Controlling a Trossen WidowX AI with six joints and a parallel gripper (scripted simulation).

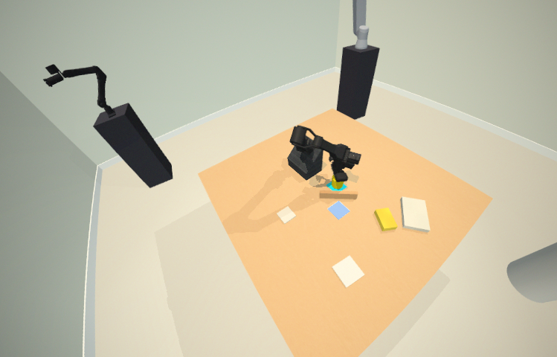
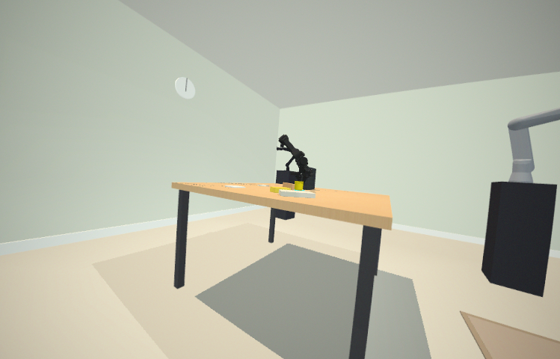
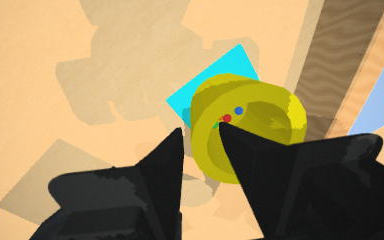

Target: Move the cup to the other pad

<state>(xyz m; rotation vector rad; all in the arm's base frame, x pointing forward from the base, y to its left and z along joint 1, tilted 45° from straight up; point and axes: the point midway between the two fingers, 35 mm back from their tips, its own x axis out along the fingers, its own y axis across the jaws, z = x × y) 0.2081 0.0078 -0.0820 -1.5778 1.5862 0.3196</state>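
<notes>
Now: gripper tip 3 cm short of the cyan pad, 1 cm to the left of it and 5 cm above it. Round my gripper tip: white slab (39 cm ahead, 22 cm to the left, 3 cm below); then wooden bar (10 cm ahead, 6 cm to the right, 3 cm below); then yellow block (34 cm ahead, 6 cm to the left, 3 cm below).
</notes>
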